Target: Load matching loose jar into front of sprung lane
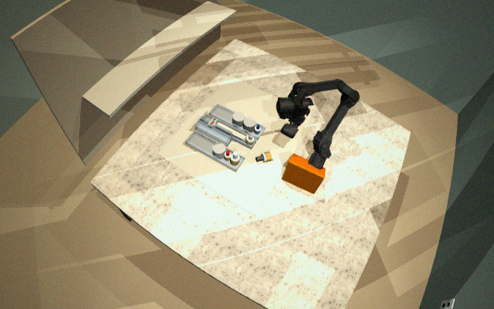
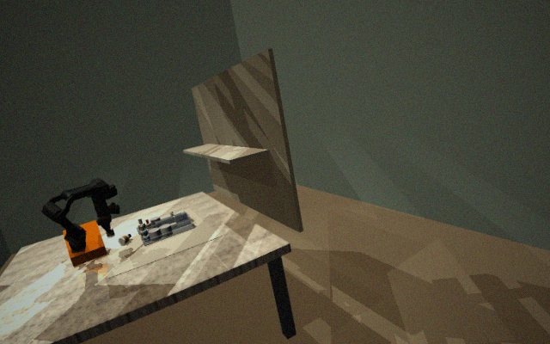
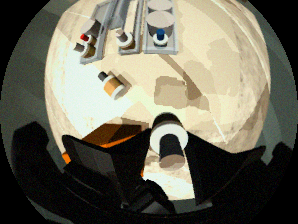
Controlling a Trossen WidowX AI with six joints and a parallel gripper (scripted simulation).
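The pale jar lies 14 cm ahead of my gripper tip, 23 cm to the left of it and 8 cm below it. Round my gripper tip: grey lane rack 29 cm ahead, 15 cm to the left, 10 cm below.
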